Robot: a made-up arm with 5 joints.
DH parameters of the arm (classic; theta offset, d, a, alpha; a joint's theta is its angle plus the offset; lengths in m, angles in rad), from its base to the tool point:
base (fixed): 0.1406 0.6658 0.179 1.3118
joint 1: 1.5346 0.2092 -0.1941 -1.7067
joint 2: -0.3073 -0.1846 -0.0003 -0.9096
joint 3: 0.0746 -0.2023 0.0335 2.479
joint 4: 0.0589 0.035 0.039 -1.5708
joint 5: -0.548 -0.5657 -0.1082 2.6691
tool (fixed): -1.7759 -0.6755 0 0
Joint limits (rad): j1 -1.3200..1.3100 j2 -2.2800..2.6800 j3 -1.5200..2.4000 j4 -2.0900..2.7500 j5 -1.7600..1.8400
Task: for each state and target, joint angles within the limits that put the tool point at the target. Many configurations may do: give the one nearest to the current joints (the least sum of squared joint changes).
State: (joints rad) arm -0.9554 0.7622 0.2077 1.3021 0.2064
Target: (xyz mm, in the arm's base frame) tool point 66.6 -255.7 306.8
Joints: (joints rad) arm -1.1632 0.6700 0.1921 1.3561 0.4094
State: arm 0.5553 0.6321 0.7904 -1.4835 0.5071
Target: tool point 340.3 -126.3 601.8
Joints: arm 0.1229 0.8904 0.6493 -1.5678 1.2015
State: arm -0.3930 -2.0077 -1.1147 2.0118 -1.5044
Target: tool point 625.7 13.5 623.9
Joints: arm -0.1440 -2.1169 -1.3745 2.3329 -1.5989
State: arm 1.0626 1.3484 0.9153 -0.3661 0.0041
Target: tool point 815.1 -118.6 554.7
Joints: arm 0.2241 1.5177 0.9033 -0.4619 -0.7842
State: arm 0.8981 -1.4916 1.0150 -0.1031 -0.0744
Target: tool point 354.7 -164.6 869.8
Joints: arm 1.0502 -1.4568 1.0846 0.9071 -0.1600
